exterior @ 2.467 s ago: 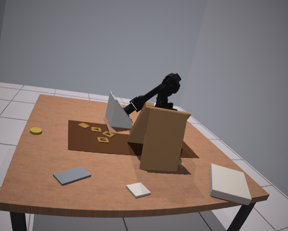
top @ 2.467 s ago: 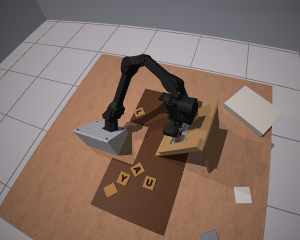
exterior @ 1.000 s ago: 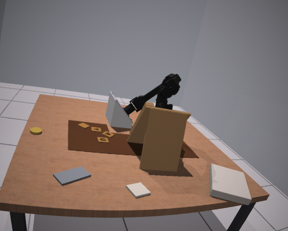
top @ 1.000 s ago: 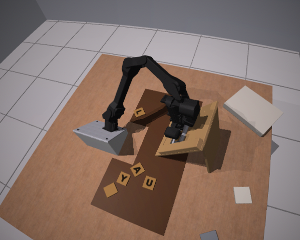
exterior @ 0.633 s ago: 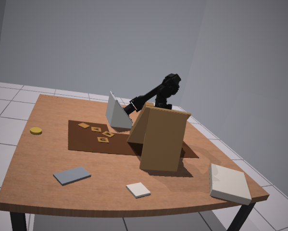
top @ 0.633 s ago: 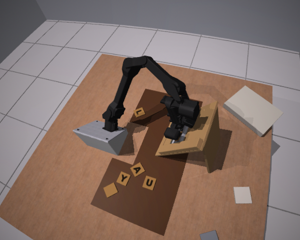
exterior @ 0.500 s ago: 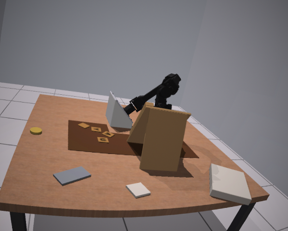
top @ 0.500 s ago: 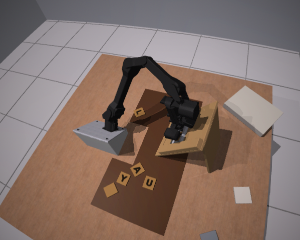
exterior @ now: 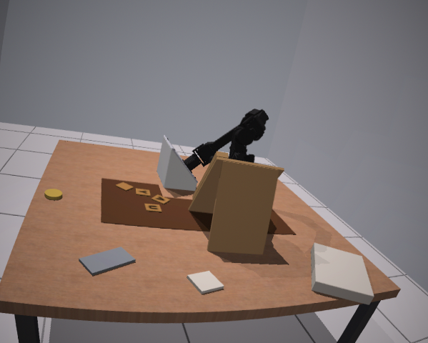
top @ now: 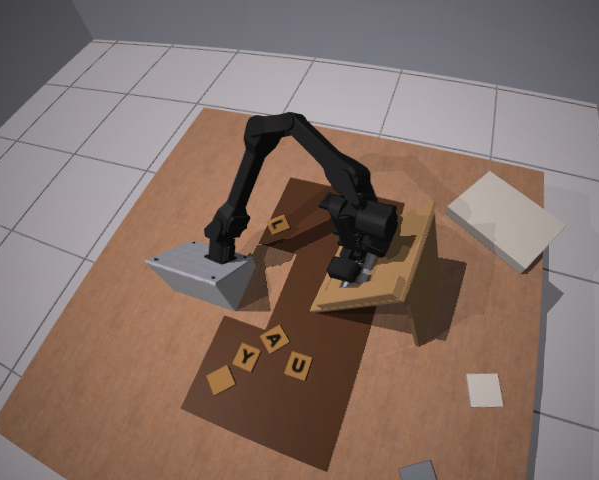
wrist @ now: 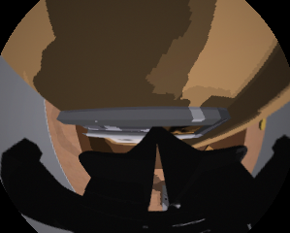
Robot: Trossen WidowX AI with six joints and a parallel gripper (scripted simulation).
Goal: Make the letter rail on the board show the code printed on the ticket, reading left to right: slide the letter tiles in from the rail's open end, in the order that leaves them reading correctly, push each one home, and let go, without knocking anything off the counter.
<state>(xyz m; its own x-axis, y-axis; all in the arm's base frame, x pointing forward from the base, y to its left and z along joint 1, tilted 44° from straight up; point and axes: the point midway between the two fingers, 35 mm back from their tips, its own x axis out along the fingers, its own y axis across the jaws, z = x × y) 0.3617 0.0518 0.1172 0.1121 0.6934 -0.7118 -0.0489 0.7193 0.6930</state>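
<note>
Now: gripper tip 9 cm above the white ticket, 6 cm to the right of it and 6 cm past it. Round my gripper tip: dark brown mat (16 cm below, 16 cm behind, 9 cm to the right); then small white pad (38 cm ahead, 15 cm below, 12 cm to the right); then blank tile (39 cm to the right, 21 cm behind, 15 cm below).
</note>
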